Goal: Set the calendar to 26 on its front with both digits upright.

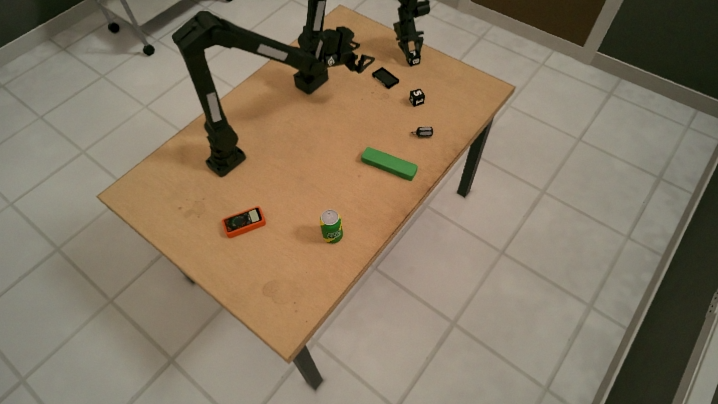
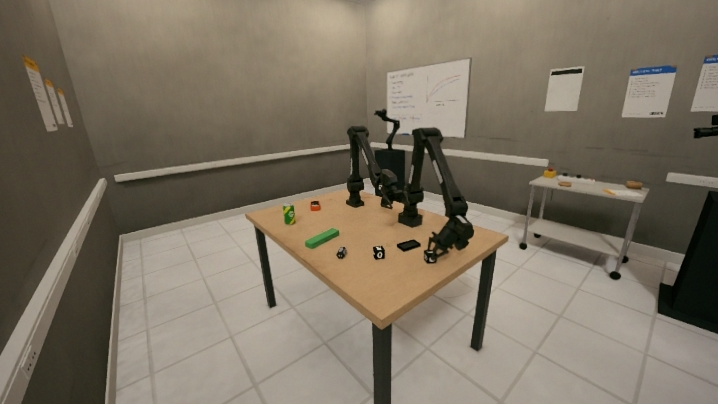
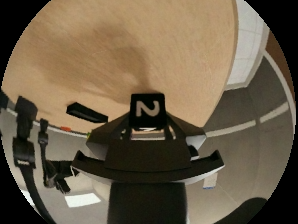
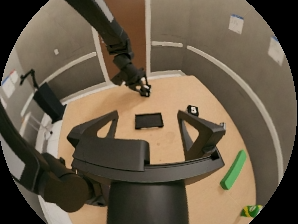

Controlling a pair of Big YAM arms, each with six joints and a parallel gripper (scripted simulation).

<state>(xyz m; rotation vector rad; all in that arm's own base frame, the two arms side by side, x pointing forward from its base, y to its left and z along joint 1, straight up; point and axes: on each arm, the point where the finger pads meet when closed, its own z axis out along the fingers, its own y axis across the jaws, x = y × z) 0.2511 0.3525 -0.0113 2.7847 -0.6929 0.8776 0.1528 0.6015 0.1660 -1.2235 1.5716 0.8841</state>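
My left gripper is now 18 cm to the left of the black calendar cube and 13 cm short of it.
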